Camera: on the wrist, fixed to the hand. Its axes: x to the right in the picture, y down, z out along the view.
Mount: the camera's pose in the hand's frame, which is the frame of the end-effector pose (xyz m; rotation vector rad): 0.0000 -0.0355 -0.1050 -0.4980 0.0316 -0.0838
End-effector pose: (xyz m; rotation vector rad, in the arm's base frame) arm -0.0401 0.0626 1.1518 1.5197 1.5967 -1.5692
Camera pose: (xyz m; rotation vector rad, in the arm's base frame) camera -0.0322 0.1646 1.1944 1.2208 1.9090 -1.0731
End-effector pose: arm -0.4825 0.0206 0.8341 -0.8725 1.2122 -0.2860
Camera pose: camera -0.5681 -0.0478 0.8507 -1.3549 1.3006 -0.0614
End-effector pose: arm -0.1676 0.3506 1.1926 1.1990 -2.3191 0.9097
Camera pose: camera -0.1349 0.4081 1.2815 1.0430 -2.2601 0.2871
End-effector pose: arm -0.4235 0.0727 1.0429 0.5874 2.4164 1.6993
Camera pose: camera -0.4659 -0.0296 1.0476 0.3809 1.8846 2.1683
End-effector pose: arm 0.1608 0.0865 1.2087 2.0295 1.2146 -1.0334
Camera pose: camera 0.1638 0.1825 1.2641 1.6228 1.4172 -0.6503
